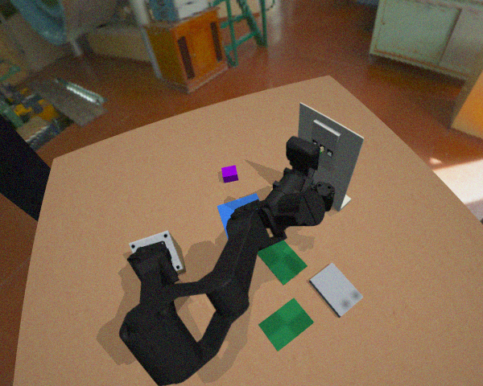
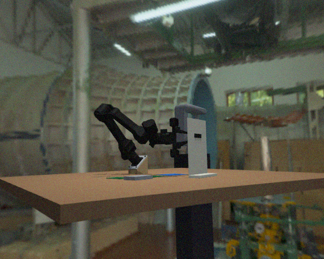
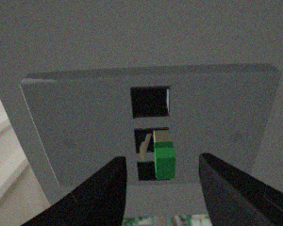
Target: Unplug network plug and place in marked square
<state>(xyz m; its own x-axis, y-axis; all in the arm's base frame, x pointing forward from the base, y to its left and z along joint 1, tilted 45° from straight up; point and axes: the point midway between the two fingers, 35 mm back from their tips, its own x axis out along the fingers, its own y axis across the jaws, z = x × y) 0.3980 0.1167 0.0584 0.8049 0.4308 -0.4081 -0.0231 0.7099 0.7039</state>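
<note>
My gripper tip is now 10 mm short of the green network plug and 10 mm to the right of it. The rest, counted from my gripper tip: white upright panel (30 mm ahead, 10 mm to the left, 60 mm below); purple cube (190 mm behind, 170 mm to the left, 170 mm below); blue marked square (190 mm behind, 20 mm to the left, 180 mm below).
</note>
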